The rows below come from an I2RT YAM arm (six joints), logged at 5 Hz.
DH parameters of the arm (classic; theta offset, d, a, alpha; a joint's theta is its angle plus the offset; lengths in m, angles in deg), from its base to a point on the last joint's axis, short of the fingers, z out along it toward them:
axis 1: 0 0.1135 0.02 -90
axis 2: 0 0 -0.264 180
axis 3: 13.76 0 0.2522 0
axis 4: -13.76 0 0.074 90
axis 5: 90 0 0 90
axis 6: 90 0.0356 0 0
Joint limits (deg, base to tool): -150..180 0..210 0..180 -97..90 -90..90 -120..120
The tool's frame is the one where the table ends.
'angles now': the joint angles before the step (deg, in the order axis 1, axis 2, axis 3, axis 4, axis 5, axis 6). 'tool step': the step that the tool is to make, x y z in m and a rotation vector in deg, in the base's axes. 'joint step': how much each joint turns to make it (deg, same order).
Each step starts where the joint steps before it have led.
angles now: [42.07, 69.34, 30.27, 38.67, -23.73, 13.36]
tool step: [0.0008, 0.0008, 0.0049, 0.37, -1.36, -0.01]
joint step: [0.02, -0.08, 0.72, 0.17, 0.02, -0.70]
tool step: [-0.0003, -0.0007, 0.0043, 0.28, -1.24, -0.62]
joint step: [0.01, -0.57, 0.35, -0.09, 0.62, -0.69]
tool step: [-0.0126, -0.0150, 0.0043, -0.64, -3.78, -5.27]
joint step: [0.09, -6.20, -2.81, -2.21, 5.25, -3.41]
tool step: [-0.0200, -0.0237, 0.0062, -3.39, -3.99, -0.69]
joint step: [-1.23, -10.54, -2.43, -9.08, -0.73, -5.43]
